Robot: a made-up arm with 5 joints. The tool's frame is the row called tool. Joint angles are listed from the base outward.
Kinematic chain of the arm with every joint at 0, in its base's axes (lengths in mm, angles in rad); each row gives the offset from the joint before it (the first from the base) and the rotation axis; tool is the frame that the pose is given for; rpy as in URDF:
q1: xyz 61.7 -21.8 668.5 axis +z
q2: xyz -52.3 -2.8 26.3 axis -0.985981 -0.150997 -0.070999
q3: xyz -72.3 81 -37.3 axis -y
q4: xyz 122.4 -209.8 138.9 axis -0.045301 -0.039 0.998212
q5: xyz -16 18.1 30.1 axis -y
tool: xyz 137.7 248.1 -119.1 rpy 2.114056 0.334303 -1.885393
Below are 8 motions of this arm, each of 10 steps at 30 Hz.
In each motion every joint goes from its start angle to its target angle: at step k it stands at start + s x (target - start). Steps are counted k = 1, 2, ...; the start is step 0. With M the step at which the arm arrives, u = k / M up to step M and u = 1 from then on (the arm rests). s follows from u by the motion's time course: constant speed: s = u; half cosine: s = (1 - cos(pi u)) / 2; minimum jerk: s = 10 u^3 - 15 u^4 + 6 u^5.
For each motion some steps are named. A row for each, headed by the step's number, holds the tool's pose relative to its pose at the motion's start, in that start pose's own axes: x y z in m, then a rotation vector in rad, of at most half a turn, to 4 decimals.
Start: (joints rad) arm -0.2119 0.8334 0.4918 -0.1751 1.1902
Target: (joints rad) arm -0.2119 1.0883 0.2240 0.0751 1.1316
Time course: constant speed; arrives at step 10
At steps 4, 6, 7, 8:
4: -0.0250 0.0205 0.0579 -0.1632 0.0651 -0.0955
6: -0.0337 0.0333 0.0857 -0.2461 0.0981 -0.1376
7: -0.0370 0.0402 0.0991 -0.2878 0.1146 -0.1571
8: -0.0398 0.0474 0.1123 -0.3296 0.1311 -0.1756

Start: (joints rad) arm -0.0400 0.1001 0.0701 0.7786 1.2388
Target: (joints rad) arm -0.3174 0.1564 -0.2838 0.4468 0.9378
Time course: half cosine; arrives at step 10
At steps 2, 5, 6, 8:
2: 0.0180 -0.0184 0.0066 -0.0292 -0.0109 0.0807
5: 0.1066 -0.0761 0.0388 -0.1509 -0.0732 0.4227
6: 0.1440 -0.0887 0.0527 -0.1963 -0.1043 0.5530
8: 0.2056 -0.0977 0.0768 -0.2679 -0.1637 0.7629

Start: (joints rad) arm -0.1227 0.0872 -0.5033 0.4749 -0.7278
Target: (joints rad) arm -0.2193 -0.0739 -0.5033 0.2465 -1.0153
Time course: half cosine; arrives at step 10
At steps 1, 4, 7, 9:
1: -0.0006 0.0004 0.0000 -0.0071 -0.0057 -0.0023
4: -0.0087 0.0068 -0.0003 -0.1028 -0.0771 -0.0351
7: -0.0208 0.0192 -0.0001 -0.2453 -0.1654 -0.0886
9: -0.0259 0.0254 0.0000 -0.3057 -0.1970 -0.1127

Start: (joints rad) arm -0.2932 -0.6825 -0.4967 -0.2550 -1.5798
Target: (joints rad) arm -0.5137 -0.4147 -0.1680 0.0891 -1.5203
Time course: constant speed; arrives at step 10
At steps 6, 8, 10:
6: 0.0169 -0.0295 -0.0169 0.3424 0.0164 -0.0950
8: 0.0199 -0.0404 -0.0271 0.4573 0.0036 -0.1140
10: 0.0220 -0.0509 -0.0394 0.5711 -0.0183 -0.1260

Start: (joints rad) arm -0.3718 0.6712 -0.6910 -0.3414 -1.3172
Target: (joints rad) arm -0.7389 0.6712 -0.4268 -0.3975 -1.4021
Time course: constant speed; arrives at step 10
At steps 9, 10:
9: -0.0036 0.0452 0.0206 -0.1812 -0.1385 -0.2255
10: -0.0037 0.0507 0.0221 -0.2001 -0.1559 -0.2502

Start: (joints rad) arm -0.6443 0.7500 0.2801 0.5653 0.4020
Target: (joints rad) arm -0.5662 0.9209 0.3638 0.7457 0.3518
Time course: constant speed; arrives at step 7
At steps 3, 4, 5, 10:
3: -0.0099 0.0179 0.0348 -0.0283 0.1389 -0.0408
4: -0.0117 0.0238 0.0468 -0.0383 0.1857 -0.0532
5: -0.0128 0.0297 0.0588 -0.0486 0.2327 -0.0650
10: -0.0126 0.0414 0.0831 -0.0700 0.3275 -0.0865

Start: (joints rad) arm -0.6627 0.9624 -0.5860 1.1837 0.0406
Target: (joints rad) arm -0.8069 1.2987 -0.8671 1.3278 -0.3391
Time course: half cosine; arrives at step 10
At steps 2, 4, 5, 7, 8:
2: 0.0025 -0.0005 0.0054 -0.0657 -0.0296 0.0196
4: 0.0070 0.0021 0.0200 -0.2372 -0.1088 0.0640
5: 0.0082 0.0063 0.0289 -0.3428 -0.1586 0.0863
7: 0.0071 0.0193 0.0444 -0.5422 -0.2545 0.1176
8: 0.0055 0.0257 0.0494 -0.6167 -0.2909 0.1254

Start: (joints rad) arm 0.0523 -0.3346 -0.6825 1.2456 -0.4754
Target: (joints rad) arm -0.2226 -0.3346 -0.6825 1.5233 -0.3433
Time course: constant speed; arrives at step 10
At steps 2, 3, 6, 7, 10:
2: -0.0040 -0.0025 0.0007 0.0592 0.0222 -0.0201
3: -0.0060 -0.0039 0.0010 0.0889 0.0335 -0.0296
6: -0.0121 -0.0084 0.0019 0.1781 0.0679 -0.0552
7: -0.0142 -0.0101 0.0022 0.2078 0.0796 -0.0629
10: -0.0204 -0.0155 0.0028 0.2968 0.1153 -0.0832

